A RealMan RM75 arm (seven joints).
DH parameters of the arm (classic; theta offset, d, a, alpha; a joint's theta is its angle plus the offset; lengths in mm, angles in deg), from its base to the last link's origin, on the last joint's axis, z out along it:
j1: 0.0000 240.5 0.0 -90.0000
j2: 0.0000 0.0 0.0 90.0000
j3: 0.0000 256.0 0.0 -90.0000
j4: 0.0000 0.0 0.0 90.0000
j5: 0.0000 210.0 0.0 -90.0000
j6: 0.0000 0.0 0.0 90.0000
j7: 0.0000 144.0 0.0 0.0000
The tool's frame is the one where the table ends.
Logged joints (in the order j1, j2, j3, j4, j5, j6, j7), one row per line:
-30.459, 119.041, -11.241, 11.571, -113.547, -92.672, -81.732
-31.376, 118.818, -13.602, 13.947, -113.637, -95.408, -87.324
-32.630, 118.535, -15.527, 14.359, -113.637, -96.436, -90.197
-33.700, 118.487, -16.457, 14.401, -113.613, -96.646, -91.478
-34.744, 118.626, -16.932, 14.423, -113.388, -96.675, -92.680
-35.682, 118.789, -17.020, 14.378, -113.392, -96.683, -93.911
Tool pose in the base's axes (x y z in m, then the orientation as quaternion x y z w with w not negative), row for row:
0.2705, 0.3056, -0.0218, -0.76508, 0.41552, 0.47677, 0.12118
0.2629, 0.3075, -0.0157, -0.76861, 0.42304, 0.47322, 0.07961
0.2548, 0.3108, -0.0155, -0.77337, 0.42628, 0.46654, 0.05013
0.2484, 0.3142, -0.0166, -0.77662, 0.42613, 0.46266, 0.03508
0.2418, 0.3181, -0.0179, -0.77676, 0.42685, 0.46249, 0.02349
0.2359, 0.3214, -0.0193, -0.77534, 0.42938, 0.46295, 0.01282
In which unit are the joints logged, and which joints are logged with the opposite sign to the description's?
The joints are logged in degrees. Opposite sign: j1, j4, j7.
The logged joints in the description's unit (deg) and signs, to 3 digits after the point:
30.459, 119.041, -11.241, -11.571, -113.547, -92.672, 81.732
31.376, 118.818, -13.602, -13.947, -113.637, -95.408, 87.324
32.630, 118.535, -15.527, -14.359, -113.637, -96.436, 90.197
33.700, 118.487, -16.457, -14.401, -113.613, -96.646, 91.478
34.744, 118.626, -16.932, -14.423, -113.388, -96.675, 92.680
35.682, 118.789, -17.020, -14.378, -113.392, -96.683, 93.911

